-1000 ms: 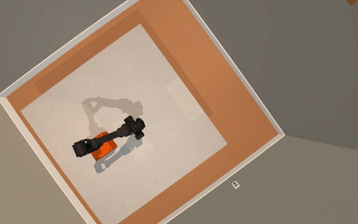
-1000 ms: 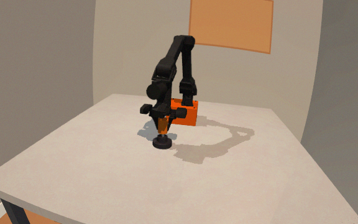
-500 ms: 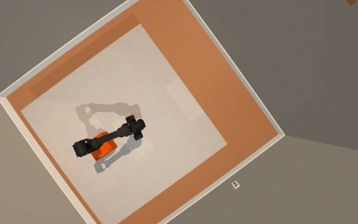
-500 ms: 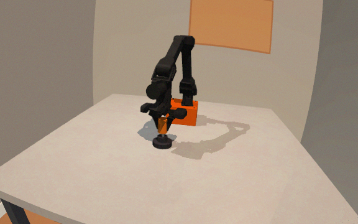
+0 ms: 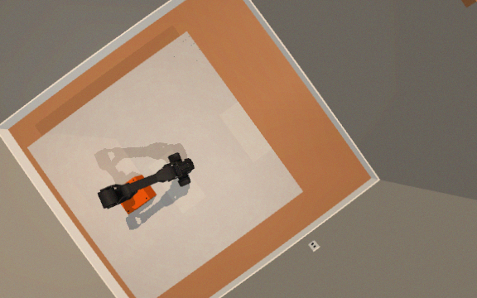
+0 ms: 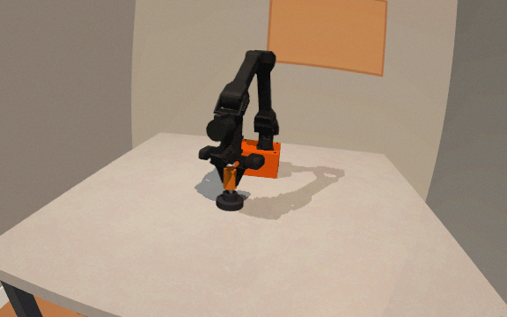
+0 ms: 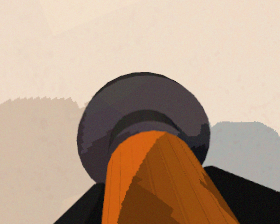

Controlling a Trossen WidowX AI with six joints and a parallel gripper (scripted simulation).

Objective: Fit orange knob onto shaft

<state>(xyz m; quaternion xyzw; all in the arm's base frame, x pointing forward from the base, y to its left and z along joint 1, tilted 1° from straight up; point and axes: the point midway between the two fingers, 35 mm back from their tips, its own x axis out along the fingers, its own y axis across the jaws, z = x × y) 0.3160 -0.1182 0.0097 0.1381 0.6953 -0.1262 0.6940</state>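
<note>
The orange knob lies 30 mm above my gripper tip. From my gripper tip the other things lie so: round dark pedestal 40 mm below.
</note>
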